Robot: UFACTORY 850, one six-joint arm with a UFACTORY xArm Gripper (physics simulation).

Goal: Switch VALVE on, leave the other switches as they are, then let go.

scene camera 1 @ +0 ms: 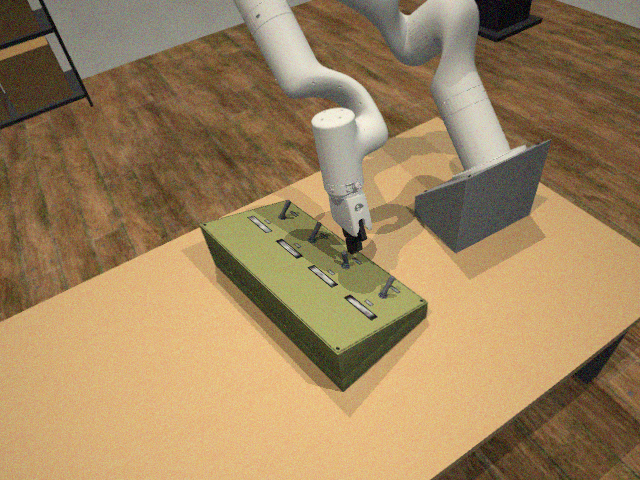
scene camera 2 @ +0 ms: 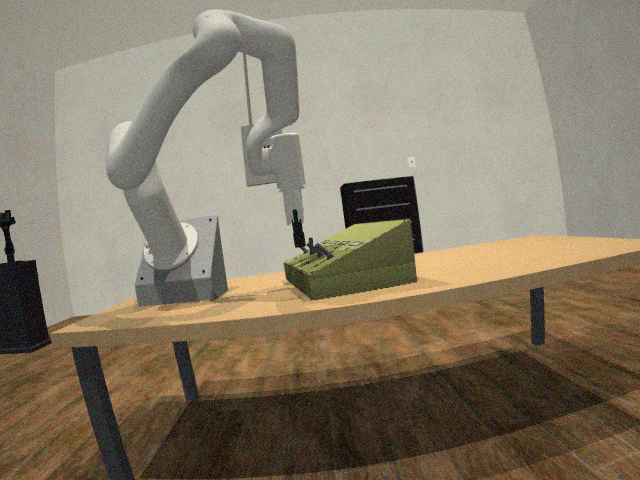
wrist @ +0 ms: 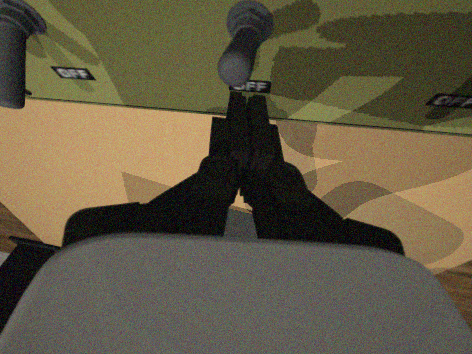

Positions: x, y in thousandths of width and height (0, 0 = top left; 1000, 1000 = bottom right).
In view: the gripper (scene camera 1: 555, 522) and a valve lever (wrist: 499, 188).
The gripper also shows in scene camera 2 (scene camera 2: 470, 514) and in the wrist view (wrist: 512, 335).
